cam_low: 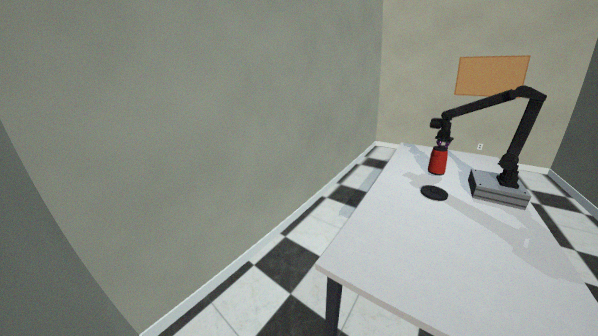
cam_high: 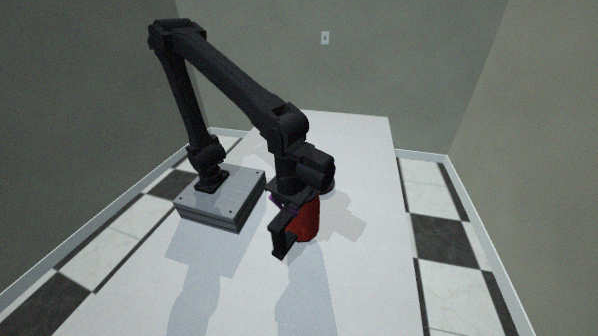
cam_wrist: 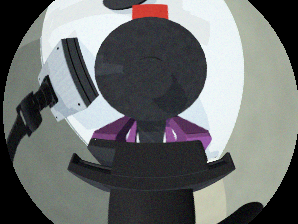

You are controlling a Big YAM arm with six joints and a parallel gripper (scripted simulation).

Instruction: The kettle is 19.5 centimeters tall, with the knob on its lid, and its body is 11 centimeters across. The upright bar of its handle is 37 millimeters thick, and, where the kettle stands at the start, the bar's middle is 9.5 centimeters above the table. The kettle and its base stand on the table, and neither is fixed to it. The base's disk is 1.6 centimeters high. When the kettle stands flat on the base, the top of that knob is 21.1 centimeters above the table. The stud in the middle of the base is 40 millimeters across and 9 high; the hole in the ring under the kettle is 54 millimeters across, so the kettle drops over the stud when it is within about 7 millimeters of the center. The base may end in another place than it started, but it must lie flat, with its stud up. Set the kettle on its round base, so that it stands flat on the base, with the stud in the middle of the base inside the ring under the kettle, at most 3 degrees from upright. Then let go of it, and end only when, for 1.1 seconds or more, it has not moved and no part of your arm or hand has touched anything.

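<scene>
Now: hand 50 mm above the red kettle, 30 mm to the right of it and 10 mm short of it. Also, from my hand: round black base (320 mm to the left, 170 mm below, 10 mm ahead).
</scene>
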